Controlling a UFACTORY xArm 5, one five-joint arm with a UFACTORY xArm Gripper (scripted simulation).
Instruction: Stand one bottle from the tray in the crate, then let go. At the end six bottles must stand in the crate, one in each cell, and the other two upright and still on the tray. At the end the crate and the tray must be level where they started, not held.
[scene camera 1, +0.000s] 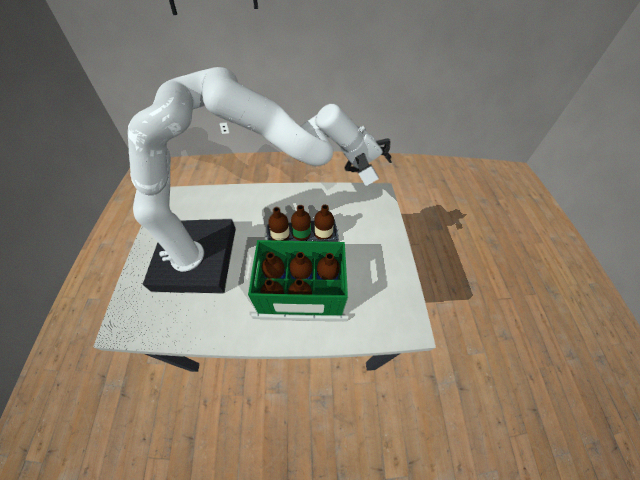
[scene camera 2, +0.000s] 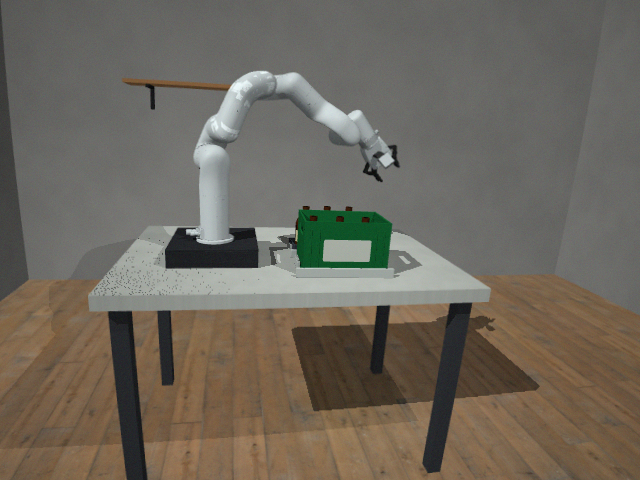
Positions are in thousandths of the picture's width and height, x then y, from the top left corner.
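The robot's scene shows the gripper (scene camera 1: 591, 349) together with a green crate (scene camera 1: 515, 620).
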